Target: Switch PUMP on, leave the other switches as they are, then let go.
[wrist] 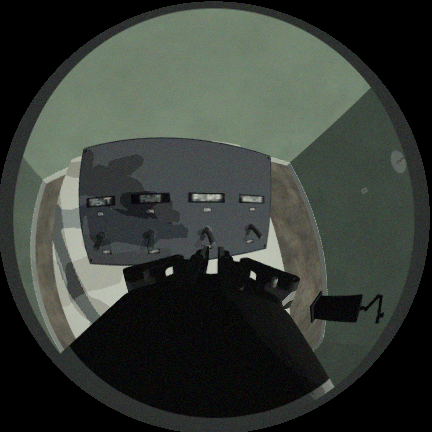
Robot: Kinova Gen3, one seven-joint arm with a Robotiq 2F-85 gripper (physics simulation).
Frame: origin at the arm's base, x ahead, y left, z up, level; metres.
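Seen in the pictures: gripper, fingertip midpoint: [212, 253].
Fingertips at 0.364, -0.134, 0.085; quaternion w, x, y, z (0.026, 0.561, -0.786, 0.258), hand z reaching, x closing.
Pixels of each thing's top centre, then the offset from my fingertips to it, as dx, dy, dz. "*": a spot on its surface instead.
- PUMP label, middle of its top: [207, 196] +0.109, -0.050, -0.065
- plate, surface spot: [207, 209] * +0.086, -0.047, -0.081
- dark PUMP switch lever, middle of its top: [212, 234] +0.029, -0.033, -0.066
- more, middle of its top: [260, 229] +0.005, -0.151, -0.066
The dark grey switch panel [170, 165] lies on the table with four labels in a row. The PUMP label [206, 198] is third from the left, with a small ON plate [207, 209] below it. The dark PUMP switch lever [206, 233] stands under that plate; I cannot tell its exact tilt. My gripper [212, 253] is nearly fully closed, with a narrow gap between the fingertips. The tips are just below the PUMP lever in the view, near the panel's lower edge, and hide the plate there. I see nothing plainly held between them.
Two other switch levers [100, 240] [149, 239] stand left of PUMP, and one more [253, 231] stands to its right. Dark shadows cross the panel's left half. A black box-like object [337, 307] with a thin bent arm is at the right, beyond the table edge.
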